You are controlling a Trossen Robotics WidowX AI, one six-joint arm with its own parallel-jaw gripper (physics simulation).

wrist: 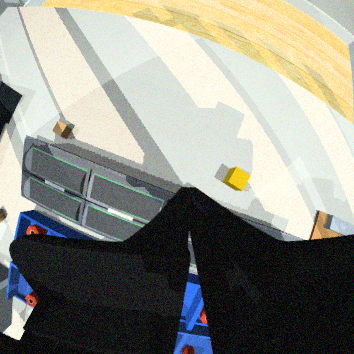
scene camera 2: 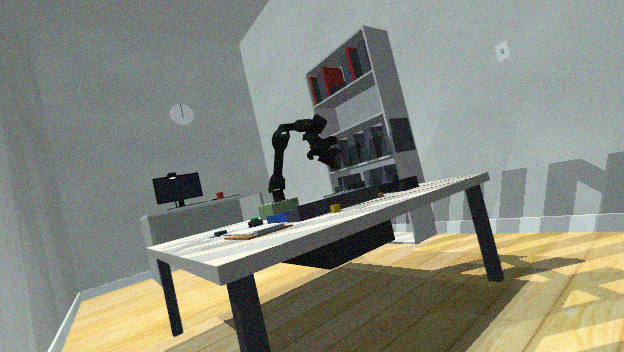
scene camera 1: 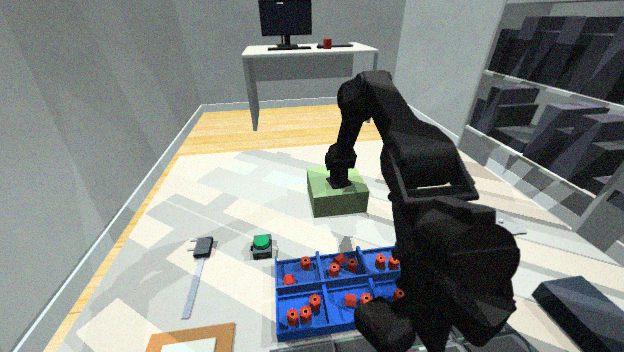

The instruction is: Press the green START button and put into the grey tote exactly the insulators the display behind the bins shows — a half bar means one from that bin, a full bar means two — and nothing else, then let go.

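Places are measured from the arm's base along level axes (x back, y down, z right), in centimetres.
Pixels of known places: gripper, fingertip midpoint: [wrist: 187, 194] [scene camera 2: 334, 167]; arm's base, origin of the base link: [scene camera 2: 279, 201] [scene camera 1: 338, 181].
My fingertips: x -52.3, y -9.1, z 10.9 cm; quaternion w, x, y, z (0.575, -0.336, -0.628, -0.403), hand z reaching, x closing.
Observation:
For each thing: its middle in the pictures, then the offset to it from my fingertips.
- green START button, body centre: [scene camera 1: 262, 244] [scene camera 2: 255, 221] dz +17.0, dx +40.7, dy +15.4 cm
- yellow cube, body centre: [wrist: 235, 178] [scene camera 2: 335, 208] dz +10.0, dx -3.2, dy +16.1 cm
- brown cube, body centre: [wrist: 61, 129] dz -20.2, dx -6.8, dy +16.5 cm
- clipboard, body centre: [wrist: 325, 269] [scene camera 2: 256, 230] dz +36.6, dx +13.3, dy +16.6 cm
- caliper, body centre: [scene camera 1: 191, 270] [scene camera 2: 222, 234] dz +35.2, dx +39.5, dy +16.5 cm
My gripper [wrist: 187, 194] [scene camera 2: 334, 160] is shut and empty. It hangs high above the near edge of the blue bin tray [scene camera 1: 300, 323] [wrist: 22, 220] [scene camera 2: 276, 218] and the display. The tray holds several red insulators [scene camera 1: 306, 262] [wrist: 34, 230] in its compartments. The display [wrist: 95, 197] [scene camera 1: 342, 341] is a row of dark grey panels with green outlines; two show small white bars. The green START button [scene camera 1: 262, 242] [scene camera 2: 255, 221] sits left of the tray. My arm fills the right of scene camera 1's view and hides the tray's right end and the grey tote.
The arm stands on a green block [scene camera 1: 336, 199] [scene camera 2: 277, 207]. A yellow cube [wrist: 237, 178] [scene camera 2: 335, 208] and a brown cube [wrist: 62, 129] lie beyond the display. A clipboard [scene camera 1: 188, 335] [wrist: 319, 225] and a caliper [scene camera 1: 202, 247] lie at the left. A bookshelf [scene camera 2: 380, 87] stands behind.

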